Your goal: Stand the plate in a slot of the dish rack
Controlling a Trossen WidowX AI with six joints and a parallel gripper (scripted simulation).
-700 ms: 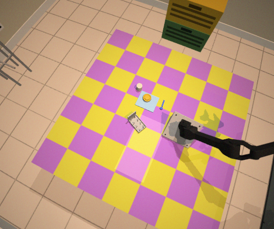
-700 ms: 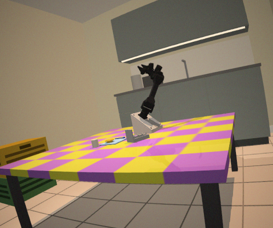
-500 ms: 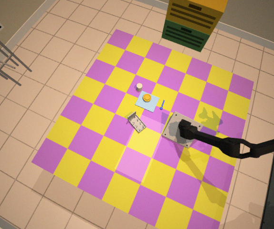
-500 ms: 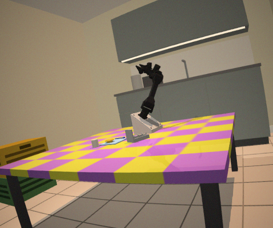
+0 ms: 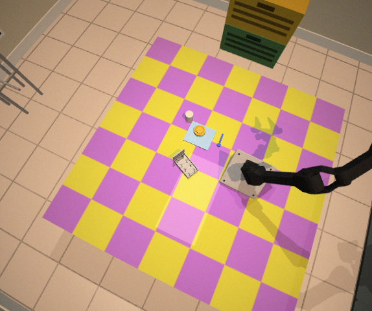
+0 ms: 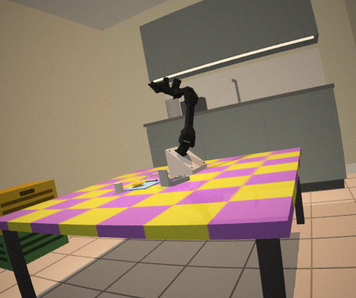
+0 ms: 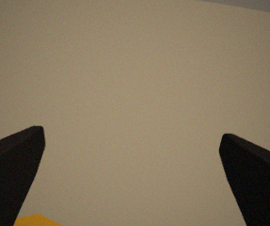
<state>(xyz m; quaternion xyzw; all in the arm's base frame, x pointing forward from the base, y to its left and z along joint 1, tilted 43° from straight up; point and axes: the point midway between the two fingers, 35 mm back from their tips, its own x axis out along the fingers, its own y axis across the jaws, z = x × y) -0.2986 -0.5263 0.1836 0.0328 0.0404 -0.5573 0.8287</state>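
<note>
My gripper tip is 580 mm short of the yellow plate, 170 mm to the right of it and 620 mm above it. Round my gripper tip: blue spoon (450 mm ahead, 180 mm to the left, 640 mm below); beige cup (670 mm ahead, 120 mm to the left, 610 mm below); light blue mat (570 mm ahead, 190 mm to the left, 640 mm below).
</note>
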